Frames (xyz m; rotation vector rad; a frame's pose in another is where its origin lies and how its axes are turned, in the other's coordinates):
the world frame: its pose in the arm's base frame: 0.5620 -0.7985 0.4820 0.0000 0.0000 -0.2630
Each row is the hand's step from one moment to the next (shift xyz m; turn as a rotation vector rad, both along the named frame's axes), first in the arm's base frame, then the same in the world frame.
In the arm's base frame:
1: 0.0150 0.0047 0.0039 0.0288 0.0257 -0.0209
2: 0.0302 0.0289 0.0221 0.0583 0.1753 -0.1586
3: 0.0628 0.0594 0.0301 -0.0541 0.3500 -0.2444
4: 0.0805 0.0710 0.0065 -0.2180 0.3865 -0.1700
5: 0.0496 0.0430 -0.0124 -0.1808 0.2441 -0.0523
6: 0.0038 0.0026 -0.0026 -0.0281 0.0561 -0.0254
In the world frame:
1: 0.0133 0.0084 0.0039 0.0211 0.0323 -0.0209
2: 0.0216 0.0358 0.0221 0.0107 0.1844 -0.1586
3: 0.0452 0.0737 0.0301 -0.1432 0.3239 -0.2444
4: 0.0593 0.0895 0.0065 -0.3110 0.3165 -0.1700
5: 0.0367 0.0544 -0.0124 -0.2380 0.1887 -0.0523
6: 0.0030 0.0035 -0.0026 -0.0417 0.0469 -0.0254

